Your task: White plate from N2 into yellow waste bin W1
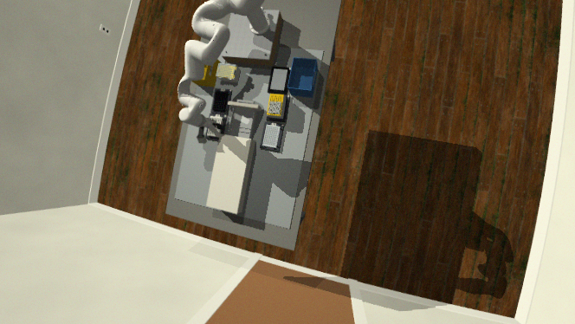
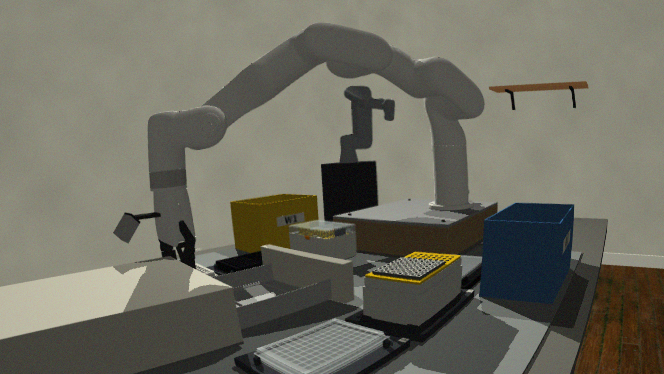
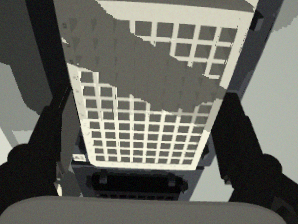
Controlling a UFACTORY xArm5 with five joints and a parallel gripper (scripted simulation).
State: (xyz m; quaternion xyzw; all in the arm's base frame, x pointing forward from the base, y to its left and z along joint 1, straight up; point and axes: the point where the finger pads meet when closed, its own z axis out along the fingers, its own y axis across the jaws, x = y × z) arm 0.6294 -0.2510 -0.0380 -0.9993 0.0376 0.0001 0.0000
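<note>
Now: the N2 label 70 mm behind my hand, 20 mm below it and 10 mm to the left of it. Round my hand: black plate 170 mm behind, 20 mm to the left, 10 mm below; drawer 180 mm to the left, 10 mm below, 10 mm behind; white plate 10 mm below.
</note>
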